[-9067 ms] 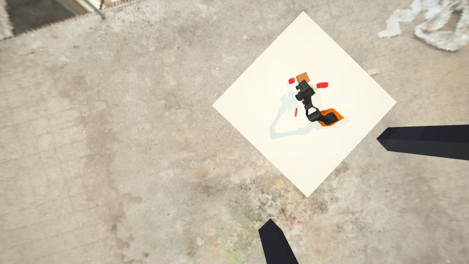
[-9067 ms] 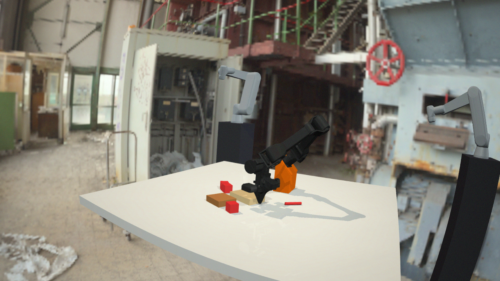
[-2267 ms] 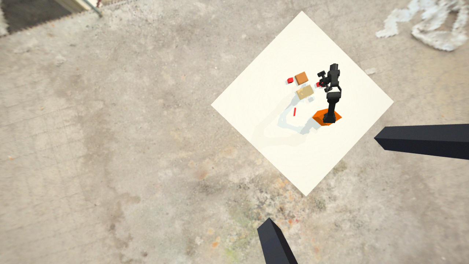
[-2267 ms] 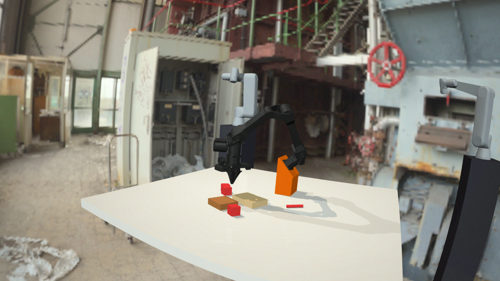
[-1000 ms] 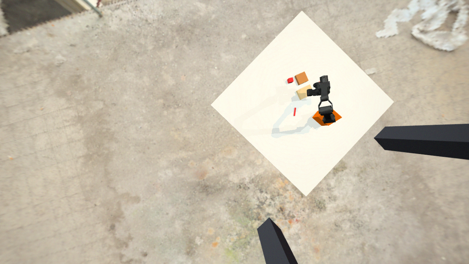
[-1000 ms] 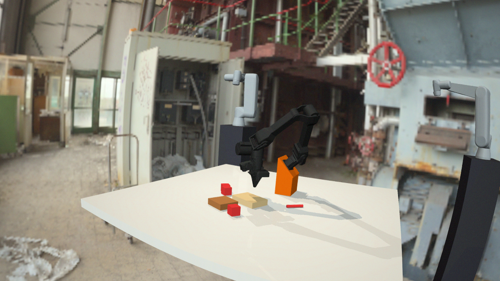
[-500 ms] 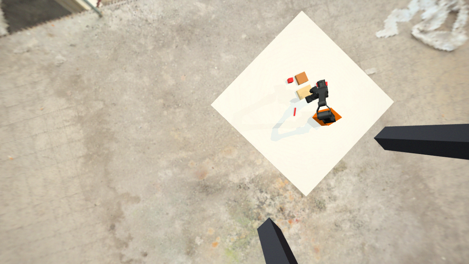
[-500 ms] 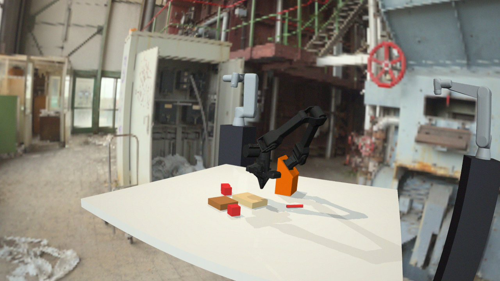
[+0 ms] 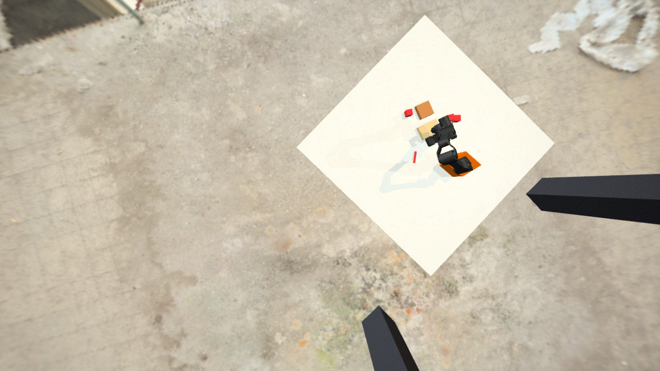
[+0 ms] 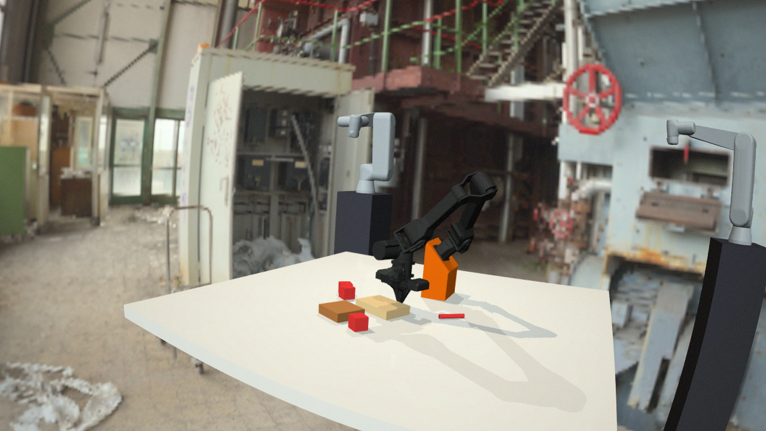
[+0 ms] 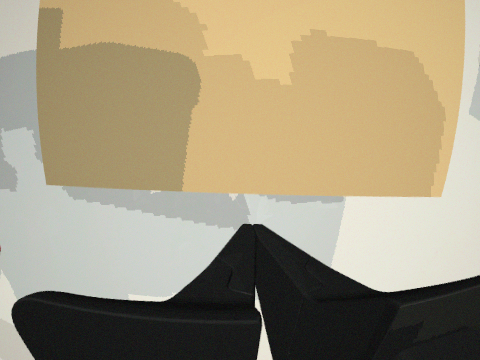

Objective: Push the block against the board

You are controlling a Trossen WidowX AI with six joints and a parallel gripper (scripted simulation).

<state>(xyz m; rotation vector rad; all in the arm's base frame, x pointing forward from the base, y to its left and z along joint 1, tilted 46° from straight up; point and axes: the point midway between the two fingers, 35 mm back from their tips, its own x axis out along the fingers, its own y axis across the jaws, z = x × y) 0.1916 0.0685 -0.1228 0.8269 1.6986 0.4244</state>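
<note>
My gripper tip is now 70 mm short of the tan board, 20 mm to the left of it and 10 mm below it. Round my gripper tip: brown square block: 190 mm ahead, 90 mm to the right, 10 mm above; thin red stick: 180 mm to the left.
</note>
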